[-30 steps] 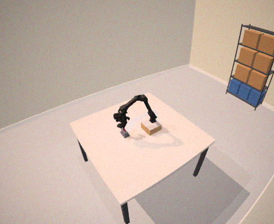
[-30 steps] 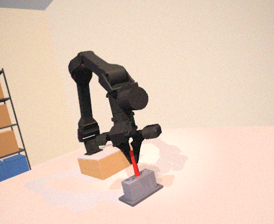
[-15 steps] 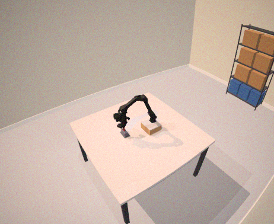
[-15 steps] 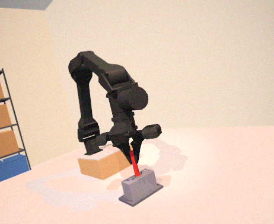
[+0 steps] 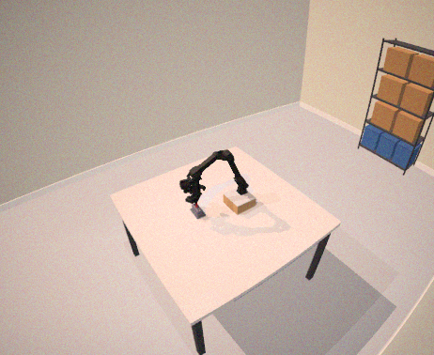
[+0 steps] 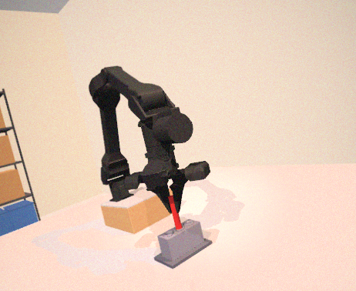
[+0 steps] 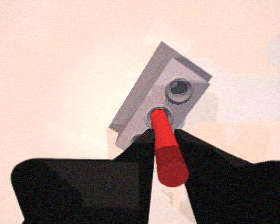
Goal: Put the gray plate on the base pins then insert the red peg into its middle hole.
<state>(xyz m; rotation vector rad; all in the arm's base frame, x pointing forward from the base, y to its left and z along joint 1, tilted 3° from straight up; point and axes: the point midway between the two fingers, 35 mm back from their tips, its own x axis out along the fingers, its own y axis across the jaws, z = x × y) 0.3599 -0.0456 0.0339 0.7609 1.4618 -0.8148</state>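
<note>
The red peg is 2 cm below my gripper tip. Also, from my gripper tip: gray plate 5 cm below; then dark base 9 cm below.
</note>
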